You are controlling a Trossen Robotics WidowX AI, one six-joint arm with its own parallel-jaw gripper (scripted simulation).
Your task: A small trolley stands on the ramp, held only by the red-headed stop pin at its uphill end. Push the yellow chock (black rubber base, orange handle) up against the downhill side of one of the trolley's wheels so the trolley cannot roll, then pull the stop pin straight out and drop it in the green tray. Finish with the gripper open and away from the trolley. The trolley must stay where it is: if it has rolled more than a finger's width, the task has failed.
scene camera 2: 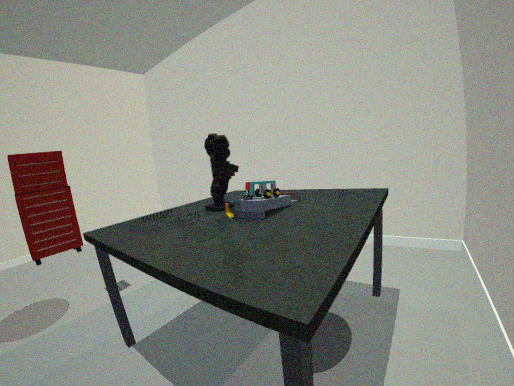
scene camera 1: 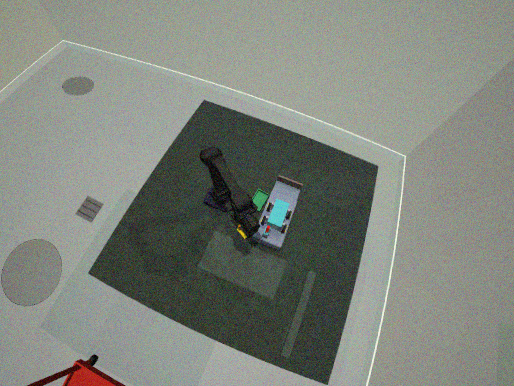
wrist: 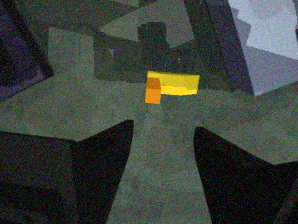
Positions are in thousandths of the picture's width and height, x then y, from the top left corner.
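A yellow chock (wrist: 532, 373) can be seen in the scene, and so can the gripper (wrist: 549, 583).
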